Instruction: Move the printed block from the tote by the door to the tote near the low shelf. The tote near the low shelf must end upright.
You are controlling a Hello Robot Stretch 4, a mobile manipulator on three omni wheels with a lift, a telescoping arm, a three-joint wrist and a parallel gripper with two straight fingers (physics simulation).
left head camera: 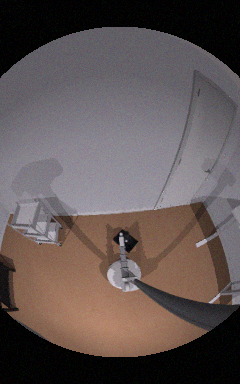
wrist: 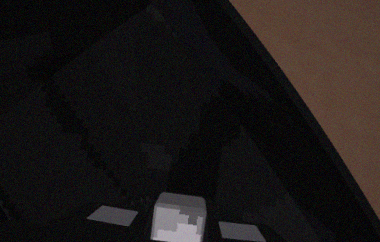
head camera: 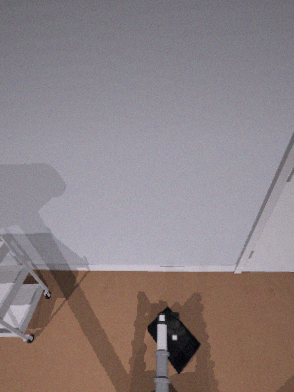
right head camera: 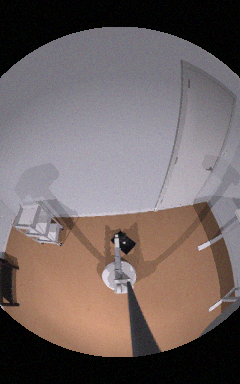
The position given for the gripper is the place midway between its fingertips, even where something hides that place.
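The gripper (wrist: 180, 211) shares the scene with a black tote (head camera: 181, 350) and a white wheeled shelf cart (left head camera: 27, 217). The cart (right head camera: 27, 217) is visible to the right head camera too, while in the wrist view it is out of frame.
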